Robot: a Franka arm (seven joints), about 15 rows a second.
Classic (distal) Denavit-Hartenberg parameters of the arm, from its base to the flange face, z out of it. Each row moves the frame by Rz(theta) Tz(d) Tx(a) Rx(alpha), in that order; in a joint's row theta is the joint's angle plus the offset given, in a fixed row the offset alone. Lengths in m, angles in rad.
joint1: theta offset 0  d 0.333  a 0  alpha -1.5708
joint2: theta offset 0  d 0  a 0  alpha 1.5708
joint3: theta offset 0  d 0.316  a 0.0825  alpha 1.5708
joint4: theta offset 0  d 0  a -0.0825  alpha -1.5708
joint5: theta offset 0  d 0.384  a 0  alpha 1.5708
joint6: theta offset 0  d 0  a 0.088  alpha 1.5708
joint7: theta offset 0  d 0.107  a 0  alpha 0
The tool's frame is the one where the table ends.
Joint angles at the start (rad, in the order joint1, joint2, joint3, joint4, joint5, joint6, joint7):
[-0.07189 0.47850 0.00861 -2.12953 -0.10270 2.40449 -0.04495]
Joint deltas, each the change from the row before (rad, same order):
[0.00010 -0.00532 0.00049 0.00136 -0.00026 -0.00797 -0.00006]
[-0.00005 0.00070 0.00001 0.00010 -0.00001 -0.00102 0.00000]
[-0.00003 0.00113 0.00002 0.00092 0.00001 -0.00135 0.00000]
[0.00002 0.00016 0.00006 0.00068 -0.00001 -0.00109 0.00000]
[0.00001 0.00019 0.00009 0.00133 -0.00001 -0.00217 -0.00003]
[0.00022 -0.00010 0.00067 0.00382 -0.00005 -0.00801 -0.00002]
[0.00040 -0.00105 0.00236 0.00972 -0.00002 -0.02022 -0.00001]
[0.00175 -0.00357 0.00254 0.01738 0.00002 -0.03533 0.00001]
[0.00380 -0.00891 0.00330 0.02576 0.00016 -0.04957 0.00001]
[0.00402 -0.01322 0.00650 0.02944 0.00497 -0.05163 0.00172]
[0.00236 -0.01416 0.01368 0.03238 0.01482 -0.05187 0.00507]
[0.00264 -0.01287 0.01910 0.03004 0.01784 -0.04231 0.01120]
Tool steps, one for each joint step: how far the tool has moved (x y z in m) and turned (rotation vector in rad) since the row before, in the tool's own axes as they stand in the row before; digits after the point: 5 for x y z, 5 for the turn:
[-0.00010 -0.00003 -0.00291 -0.00056 -0.00131 -0.00037]
[-0.00011 -0.00001 0.00045 0.00013 -0.00161 -0.00001]
[0.00010 0.00001 0.00039 0.00011 -0.00155 0.00001]
[0.00010 -0.00001 -0.00009 -0.00001 -0.00057 -0.00005]
[0.00020 0.00002 -0.00025 -0.00002 -0.00103 -0.00005]
[0.00045 -0.00027 -0.00095 -0.00002 -0.00405 -0.00064]
[0.00120 -0.00093 -0.00293 0.00010 -0.00929 -0.00192]
[0.00207 -0.00122 -0.00637 -0.00070 -0.01423 -0.00261]
[0.00299 -0.00210 -0.01204 -0.00196 -0.01471 -0.00415]
[0.00331 -0.00383 -0.01640 0.00150 -0.00837 -0.00212]
[0.00347 -0.00734 -0.01878 0.01100 -0.00389 0.00141]
[0.00324 -0.01139 -0.01823 0.01482 0.00230 0.00221]

